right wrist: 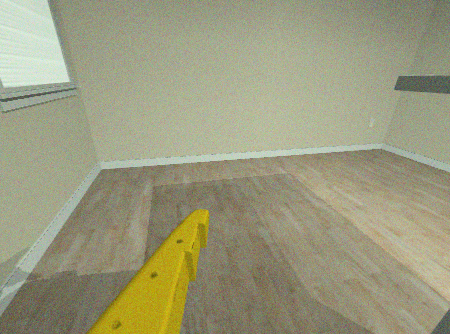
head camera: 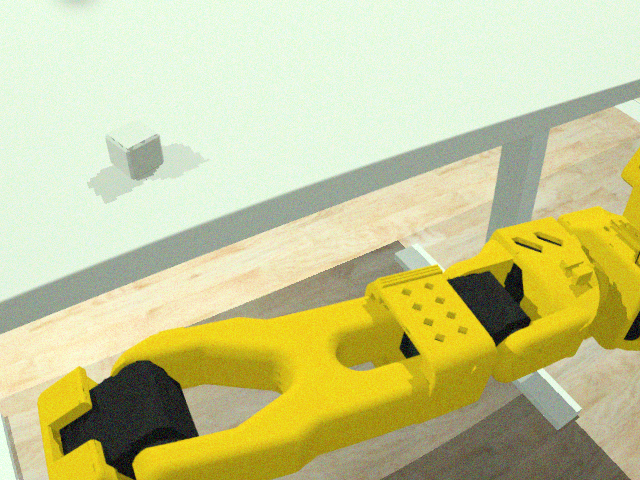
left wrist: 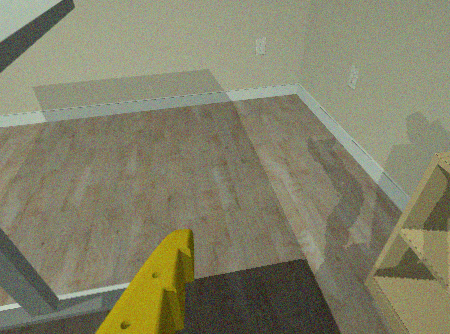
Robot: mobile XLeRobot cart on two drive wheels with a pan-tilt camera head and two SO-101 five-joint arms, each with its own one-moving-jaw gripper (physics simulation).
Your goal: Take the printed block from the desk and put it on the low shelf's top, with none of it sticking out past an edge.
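Frame: origin at the left arm's base, x left, y back, z up, level; metres.
Seen in the pictures: left hand, its tool point: (left wrist: 192,247); right hand, its tool point: (right wrist: 207,223).
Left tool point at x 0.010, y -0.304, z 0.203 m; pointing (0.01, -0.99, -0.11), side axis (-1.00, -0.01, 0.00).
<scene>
A point is followed by its place in that frame.
The printed block (head camera: 135,157) {x 0.232, y -0.036, z 0.192 m}, a small pale grey cube, stands on the white desk (head camera: 320,103) {x 0.272, y -0.186, z 0.175 m} at the left of the head view, back from the front edge. In the left wrist view, one notched jaw of my left gripper (left wrist: 184,242) {x 0.011, y -0.301, z 0.209 m} shows over the floor, so it is open and empty. Its arm lies across the lower head view, in front of the desk edge; its jaws are not visible there. My right gripper (right wrist: 201,225) also shows one notched jaw and is open. A light wooden shelf unit (left wrist: 416,200) {x -0.535, y -0.768, z -0.312 m} shows partly at the right of the left wrist view; its full top is not visible.
The desk's grey leg (head camera: 516,178) {x 0.619, y -0.750, z -0.276 m} (left wrist: 25,275) {x 0.595, y -0.760, z -0.518 m} and foot (head camera: 547,400) stand beyond and below my left arm. The desk's edge also shows at the right of the right wrist view. Walls with a white baseboard (left wrist: 135,102) {x 0.567, y -2.263, z -0.696 m} (right wrist: 240,156) {x 0.249, y 2.476, z -0.739 m} bound the wooden floor.
</scene>
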